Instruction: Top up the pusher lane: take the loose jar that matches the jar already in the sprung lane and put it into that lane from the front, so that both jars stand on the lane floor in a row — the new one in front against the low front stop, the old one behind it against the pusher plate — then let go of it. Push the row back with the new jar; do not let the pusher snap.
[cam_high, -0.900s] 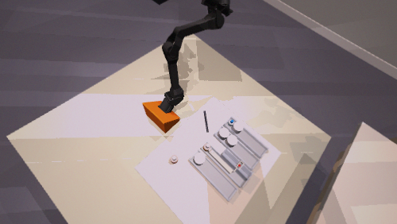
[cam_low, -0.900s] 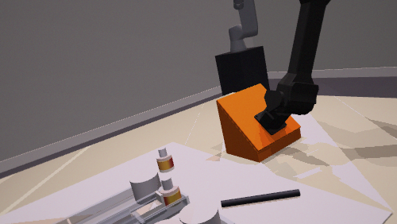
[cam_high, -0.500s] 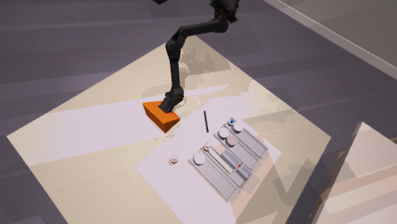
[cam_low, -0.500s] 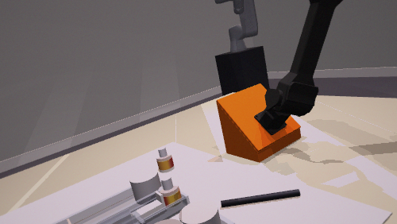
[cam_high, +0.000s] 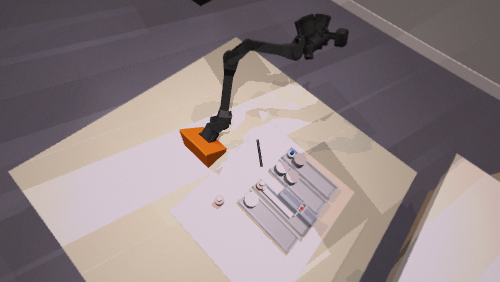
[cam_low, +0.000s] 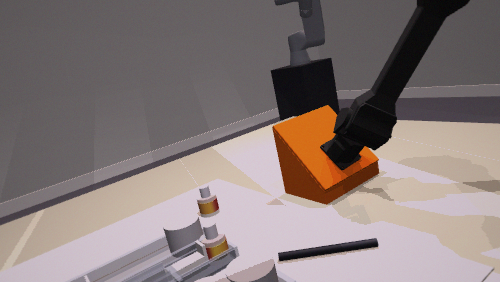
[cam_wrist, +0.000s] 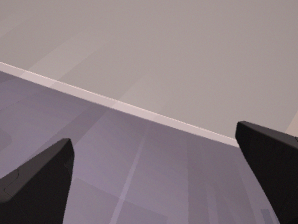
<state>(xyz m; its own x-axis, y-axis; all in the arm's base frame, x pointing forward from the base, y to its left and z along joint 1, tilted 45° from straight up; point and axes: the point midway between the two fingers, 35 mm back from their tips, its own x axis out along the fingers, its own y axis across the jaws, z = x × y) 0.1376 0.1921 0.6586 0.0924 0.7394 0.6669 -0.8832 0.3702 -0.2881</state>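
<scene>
My gripper tip is now 6 cm short of the black rod, 51 cm to the left of it and 38 cm above it. Also, from my gripper tip: lane rack: 32 cm ahead, 62 cm to the right, 37 cm below.
</scene>
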